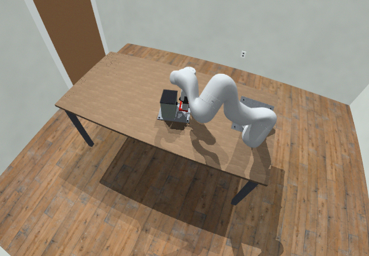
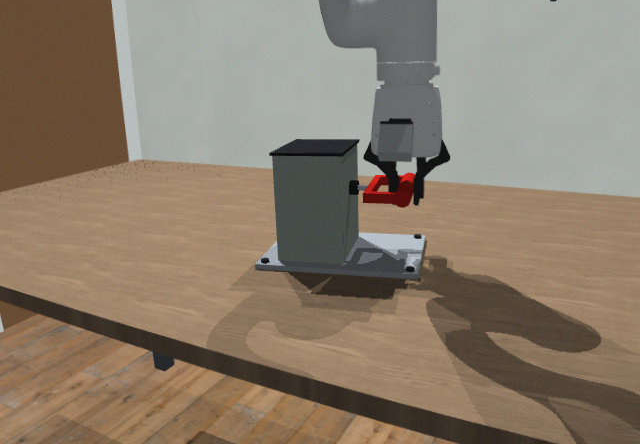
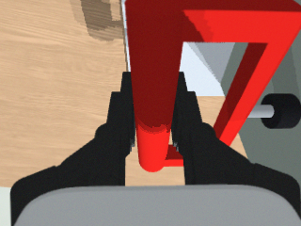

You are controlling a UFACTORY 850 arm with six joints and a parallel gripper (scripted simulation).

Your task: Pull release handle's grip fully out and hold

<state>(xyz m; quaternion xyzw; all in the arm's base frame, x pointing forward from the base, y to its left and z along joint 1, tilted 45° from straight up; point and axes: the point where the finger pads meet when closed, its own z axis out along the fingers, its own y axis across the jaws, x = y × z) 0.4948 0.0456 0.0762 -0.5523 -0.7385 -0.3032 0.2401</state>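
Right now my hand is 90 mm short of the grey baseplate, 30 mm to the right of it and 100 mm above it.
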